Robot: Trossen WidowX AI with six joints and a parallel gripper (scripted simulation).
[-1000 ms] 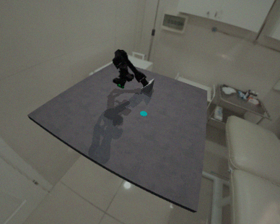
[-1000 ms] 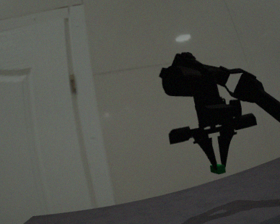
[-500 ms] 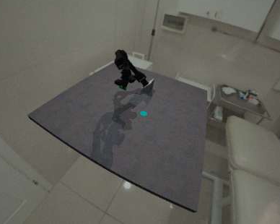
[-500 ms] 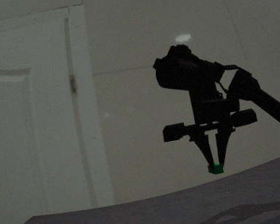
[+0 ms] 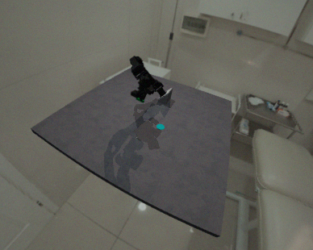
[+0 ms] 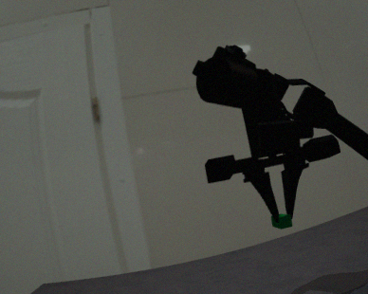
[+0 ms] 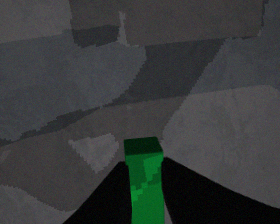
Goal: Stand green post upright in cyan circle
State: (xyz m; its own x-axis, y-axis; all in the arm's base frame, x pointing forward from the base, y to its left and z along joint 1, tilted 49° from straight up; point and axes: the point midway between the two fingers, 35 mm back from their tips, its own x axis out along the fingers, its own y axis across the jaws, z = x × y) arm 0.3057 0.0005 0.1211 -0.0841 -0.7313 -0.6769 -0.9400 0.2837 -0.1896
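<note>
My gripper tip is now 180 mm to the right of the cyan circle, 140 mm above it and 50 mm short of it. From my gripper tip the other things lie so: green post 20 mm to the right, 10 mm behind.
</note>
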